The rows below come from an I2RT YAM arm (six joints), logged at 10 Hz.
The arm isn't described. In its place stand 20 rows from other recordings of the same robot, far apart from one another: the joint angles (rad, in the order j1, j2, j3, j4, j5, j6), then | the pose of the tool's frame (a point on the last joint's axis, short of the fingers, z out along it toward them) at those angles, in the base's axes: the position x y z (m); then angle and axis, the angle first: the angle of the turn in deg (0 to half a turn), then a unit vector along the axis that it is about.
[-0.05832, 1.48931, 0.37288, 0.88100, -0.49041, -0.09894] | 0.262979, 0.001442, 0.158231, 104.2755, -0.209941, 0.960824, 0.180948
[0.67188, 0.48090, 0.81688, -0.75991, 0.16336, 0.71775] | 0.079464, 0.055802, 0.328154, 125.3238, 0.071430, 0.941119, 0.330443
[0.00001, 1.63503, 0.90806, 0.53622, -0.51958, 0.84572] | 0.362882, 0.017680, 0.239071, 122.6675, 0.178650, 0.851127, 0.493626
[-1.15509, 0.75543, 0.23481, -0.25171, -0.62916, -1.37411] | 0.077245, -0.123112, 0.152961, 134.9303, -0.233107, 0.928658, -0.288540
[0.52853, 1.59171, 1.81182, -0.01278, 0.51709, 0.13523] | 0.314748, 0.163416, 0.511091, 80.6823, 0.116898, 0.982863, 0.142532
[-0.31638, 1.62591, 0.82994, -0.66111, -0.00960, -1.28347] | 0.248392, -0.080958, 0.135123, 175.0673, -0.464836, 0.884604, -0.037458
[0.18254, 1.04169, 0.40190, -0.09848, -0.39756, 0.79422] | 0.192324, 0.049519, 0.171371, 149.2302, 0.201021, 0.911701, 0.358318
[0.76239, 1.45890, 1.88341, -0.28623, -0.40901, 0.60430] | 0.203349, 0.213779, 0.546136, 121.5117, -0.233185, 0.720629, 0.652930
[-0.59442, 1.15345, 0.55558, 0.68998, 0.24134, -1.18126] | 0.208461, -0.151185, 0.276514, 132.8425, -0.118186, 0.726713, -0.676698
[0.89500, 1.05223, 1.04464, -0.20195, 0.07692, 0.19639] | 0.153321, 0.186864, 0.378156, 112.8538, -0.291717, 0.885745, 0.361050
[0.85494, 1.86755, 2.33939, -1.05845, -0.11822, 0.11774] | 0.245703, 0.288893, 0.470234, 133.7643, -0.372991, 0.881435, 0.289740
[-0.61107, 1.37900, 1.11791, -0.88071, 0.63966, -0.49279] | 0.204460, -0.169172, 0.274117, 178.7412, 0.121636, 0.922013, -0.367555
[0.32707, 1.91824, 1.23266, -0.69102, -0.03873, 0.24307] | 0.339209, 0.116534, 0.145541, 169.9494, -0.043826, 0.997983, 0.045930
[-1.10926, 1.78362, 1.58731, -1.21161, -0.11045, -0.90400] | 0.157372, -0.307600, 0.274670, 169.6820, 0.097885, 0.994418, -0.039380
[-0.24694, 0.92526, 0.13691, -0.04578, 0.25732, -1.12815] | 0.142551, -0.045278, 0.112615, 156.9271, -0.360082, 0.874218, -0.325706
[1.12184, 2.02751, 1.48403, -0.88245, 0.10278, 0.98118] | 0.173838, 0.352419, 0.166839, 170.7831, -0.066502, 0.997084, 0.037443
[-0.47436, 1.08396, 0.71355, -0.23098, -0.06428, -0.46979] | 0.211792, -0.106176, 0.252102, 129.3568, -0.014329, 0.978391, -0.206267
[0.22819, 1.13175, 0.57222, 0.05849, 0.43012, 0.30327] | 0.237671, 0.039956, 0.222183, 116.1606, 0.165235, 0.984740, -0.054637
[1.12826, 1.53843, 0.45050, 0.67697, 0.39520, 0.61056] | 0.130711, 0.243827, 0.145547, 123.6510, -0.120207, 0.930716, 0.345424
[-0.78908, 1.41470, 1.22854, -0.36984, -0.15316, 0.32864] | 0.231806, -0.225810, 0.330283, 121.7185, 0.492934, 0.868509, -0.052039
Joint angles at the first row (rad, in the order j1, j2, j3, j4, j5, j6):
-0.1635 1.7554 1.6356 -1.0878 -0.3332 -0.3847
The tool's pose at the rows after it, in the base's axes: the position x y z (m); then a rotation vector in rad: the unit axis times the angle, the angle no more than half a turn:
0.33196 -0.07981 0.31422 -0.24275 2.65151 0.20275
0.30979 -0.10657 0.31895 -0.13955 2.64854 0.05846
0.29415 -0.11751 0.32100 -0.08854 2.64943 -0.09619
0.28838 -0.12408 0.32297 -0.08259 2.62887 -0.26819
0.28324 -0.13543 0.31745 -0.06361 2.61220 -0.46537
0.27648 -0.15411 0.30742 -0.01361 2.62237 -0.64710
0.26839 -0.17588 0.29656 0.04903 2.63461 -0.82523
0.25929 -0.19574 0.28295 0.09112 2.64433 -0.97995
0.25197 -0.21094 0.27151 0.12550 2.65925 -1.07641
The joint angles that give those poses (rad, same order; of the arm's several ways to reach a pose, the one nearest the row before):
-0.2665 1.6832 1.5936 -1.0794 -0.2970 -0.3882
-0.3557 1.6173 1.5368 -1.0512 -0.2264 -0.4103
-0.3950 1.5616 1.4830 -1.0149 -0.1333 -0.4293
-0.4099 1.5288 1.4475 -0.9535 -0.0315 -0.4641
-0.4362 1.5040 1.3880 -0.8608 0.0864 -0.5114
-0.4866 1.4994 1.3342 -0.7803 0.1963 -0.5606
-0.5472 1.5047 1.2850 -0.6941 0.3008 -0.6132
-0.6056 1.5116 1.2251 -0.5926 0.3840 -0.6765
-0.6514 1.5253 1.1854 -0.5209 0.4347 -0.7204

